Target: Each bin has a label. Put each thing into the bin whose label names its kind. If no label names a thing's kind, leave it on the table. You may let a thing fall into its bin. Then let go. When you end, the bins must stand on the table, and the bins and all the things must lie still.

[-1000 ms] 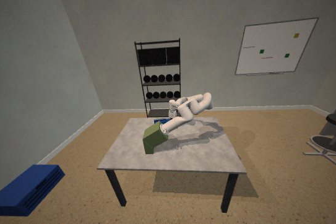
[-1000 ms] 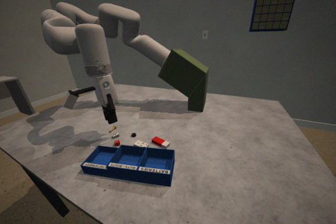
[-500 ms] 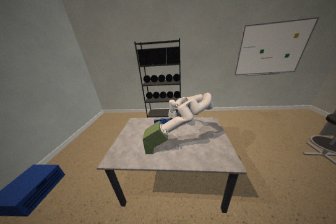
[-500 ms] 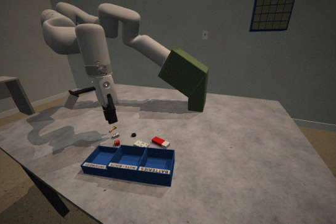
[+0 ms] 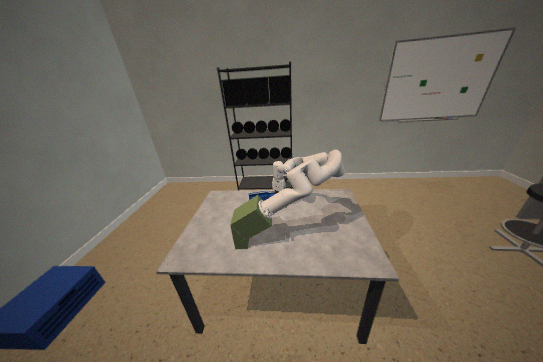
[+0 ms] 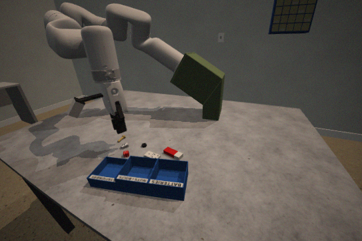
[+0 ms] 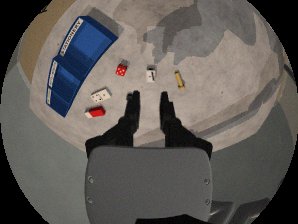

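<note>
Now: the small silver piece 80 mm below my hand. Also, from my hand: black nut: 30 mm behind, 70 mm to the left, 90 mm below; then red die: 40 mm ahead, 40 mm to the left, 80 mm below; then brass bolt: 40 mm behind, 40 mm to the right, 90 mm below.
</note>
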